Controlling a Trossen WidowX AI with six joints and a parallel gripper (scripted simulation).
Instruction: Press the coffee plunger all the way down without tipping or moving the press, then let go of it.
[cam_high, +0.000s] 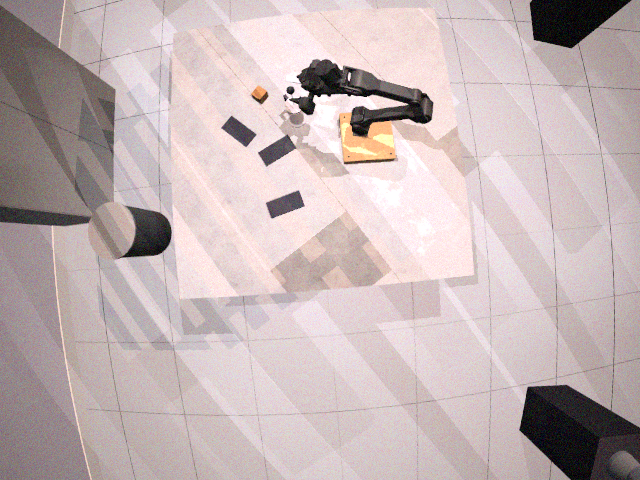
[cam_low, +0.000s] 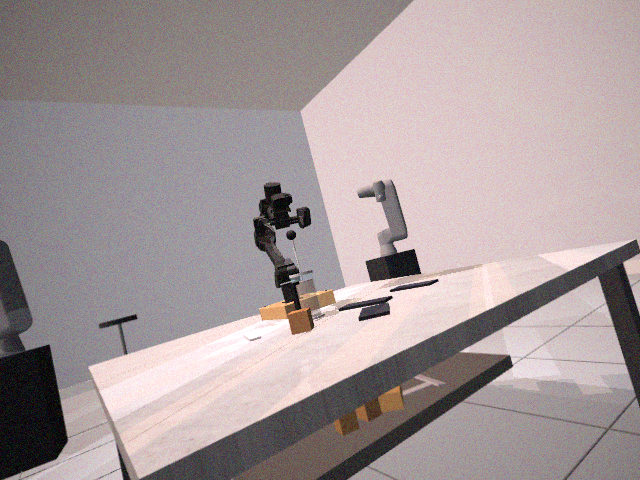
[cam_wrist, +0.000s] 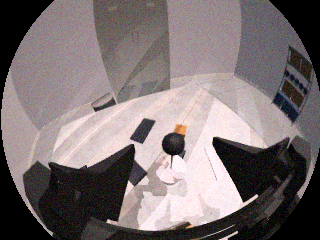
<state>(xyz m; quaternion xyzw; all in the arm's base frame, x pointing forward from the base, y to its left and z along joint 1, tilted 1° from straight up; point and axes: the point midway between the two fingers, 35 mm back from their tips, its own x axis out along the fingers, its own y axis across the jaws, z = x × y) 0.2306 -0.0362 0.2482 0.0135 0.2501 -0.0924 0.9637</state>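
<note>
Right now my gripper tip is 2 cm short of the coffee press, 1 cm to the left of it and 15 cm above it.
</note>
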